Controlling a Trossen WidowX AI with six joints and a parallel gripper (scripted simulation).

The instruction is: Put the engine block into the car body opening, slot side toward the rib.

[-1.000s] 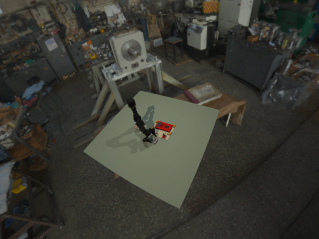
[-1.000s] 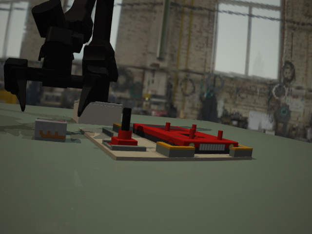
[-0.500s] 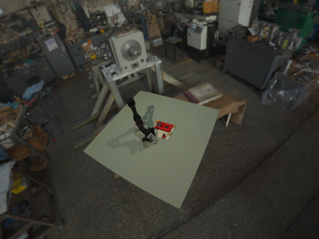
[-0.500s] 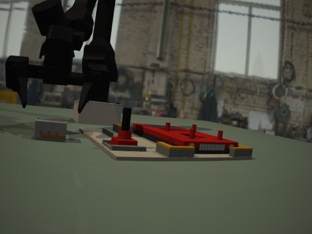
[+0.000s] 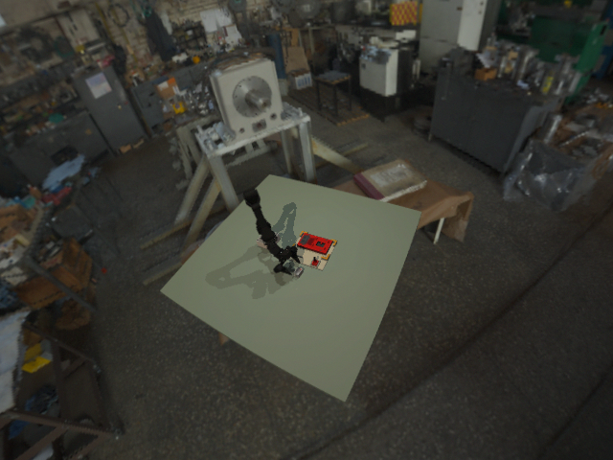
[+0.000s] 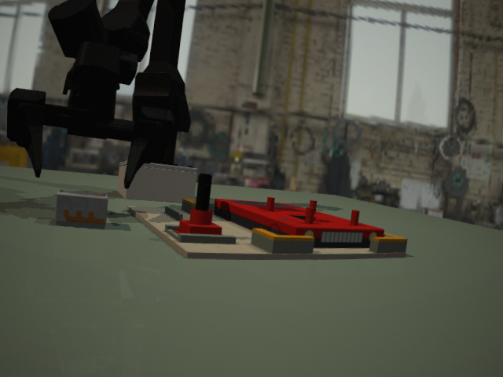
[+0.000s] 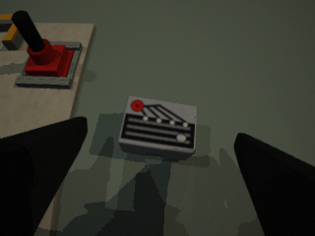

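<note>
Right now the engine block is 1 cm ahead of my gripper tip and 3 cm below it. Round my gripper tip: black post 6 cm ahead, 11 cm to the left, 1 cm below.
</note>
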